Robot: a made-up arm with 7 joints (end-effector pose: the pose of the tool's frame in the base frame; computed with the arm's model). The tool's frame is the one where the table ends. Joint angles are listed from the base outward.
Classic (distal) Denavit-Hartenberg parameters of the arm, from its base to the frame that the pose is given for. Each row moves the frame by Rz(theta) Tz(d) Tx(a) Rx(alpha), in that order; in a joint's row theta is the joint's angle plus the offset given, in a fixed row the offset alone. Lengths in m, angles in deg.
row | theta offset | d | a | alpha
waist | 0 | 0.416 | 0 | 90
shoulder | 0 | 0.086 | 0 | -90
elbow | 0 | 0.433 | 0.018 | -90
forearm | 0 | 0.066 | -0.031 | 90
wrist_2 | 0 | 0.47 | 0 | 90
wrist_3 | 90 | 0.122 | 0.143 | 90
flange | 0 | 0.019 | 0 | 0
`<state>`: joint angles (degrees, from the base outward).
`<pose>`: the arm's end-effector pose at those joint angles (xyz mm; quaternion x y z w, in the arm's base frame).
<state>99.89 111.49 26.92 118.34 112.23 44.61 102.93</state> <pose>-122.0 -225.8 779.8 -0.4410 -0.3424 0.7509 0.3527</pose>
Working (the frame after each row of the table, in the pose's form):
after waist: 0.0 0.0 416.0 0.4550 0.5412 0.5412 0.4550
after shoulder: 84.7 14.8 416.0 0.6327 -0.5319 0.4308 0.3622
after elbow: 146.9 -389.3 272.3 0.1693 -0.8258 -0.1140 0.5257
after forearm: 85.7 -419.5 246.7 -0.1803 -0.1242 0.6800 0.6998
after wrist_2: -111.3 -380.3 671.7 -0.2673 0.7357 0.6220 0.0207
after wrist_3: -104.8 -221.9 772.6 -0.0070 -0.5583 0.1919 0.8071

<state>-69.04 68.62 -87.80 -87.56 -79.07 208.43 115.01</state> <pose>116.1 357.7 509.1 0.3510 0.0276 -0.3932 0.8494</pose>
Working (the frame after each row of the table, in the pose's form):
after waist: 0.0 0.0 416.0 0.5826 -0.4007 -0.4007 0.5826
after shoulder: -80.3 -30.8 416.0 -0.3194 -0.4644 -0.4681 0.6806
after elbow: -241.2 339.1 574.5 -0.0523 0.1789 -0.9654 0.1822
after forearm: -218.7 291.1 624.6 0.4935 0.5163 0.6478 0.2651
after wrist_2: 210.4 482.5 615.1 0.4729 0.7376 -0.2697 0.3994
after wrist_3: 120.4 369.5 494.8 0.1653 0.3109 -0.9276 0.1247

